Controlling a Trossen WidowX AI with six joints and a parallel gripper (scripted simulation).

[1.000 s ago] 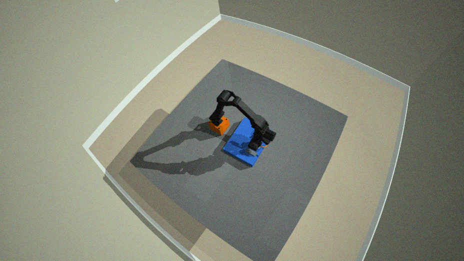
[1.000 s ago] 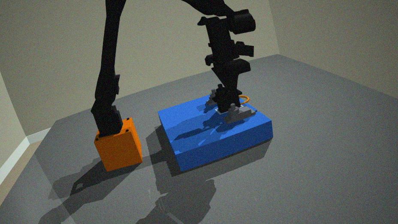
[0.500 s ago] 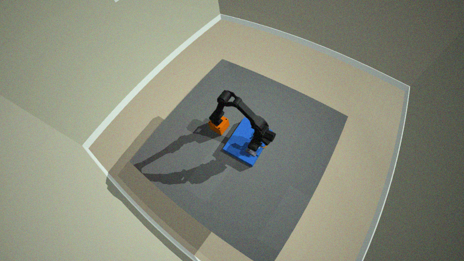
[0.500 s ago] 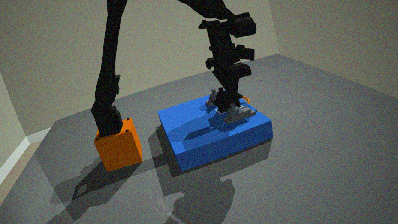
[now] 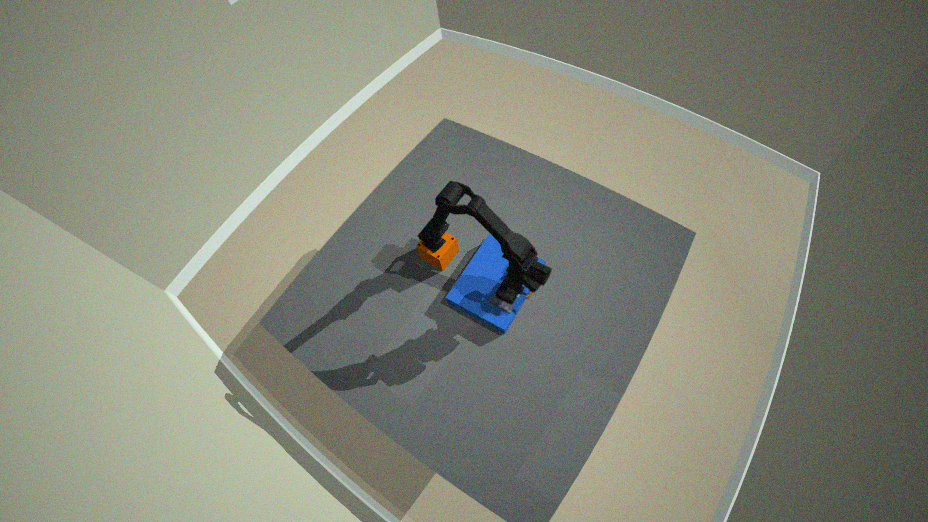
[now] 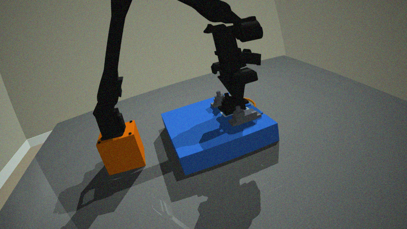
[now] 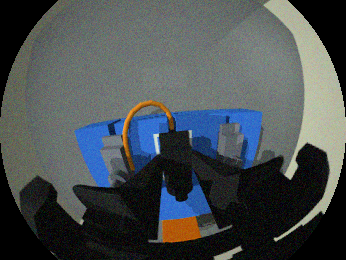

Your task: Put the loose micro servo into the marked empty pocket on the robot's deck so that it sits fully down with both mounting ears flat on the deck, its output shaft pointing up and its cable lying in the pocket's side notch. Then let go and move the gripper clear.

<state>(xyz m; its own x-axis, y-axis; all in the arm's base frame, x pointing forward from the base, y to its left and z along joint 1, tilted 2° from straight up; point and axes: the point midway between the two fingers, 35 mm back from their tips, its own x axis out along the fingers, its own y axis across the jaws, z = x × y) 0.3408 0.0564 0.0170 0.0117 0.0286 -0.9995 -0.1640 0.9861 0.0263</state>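
Right now the blue deck is 120 mm behind my gripper tip, 20 mm to the right of it and 50 mm below it.
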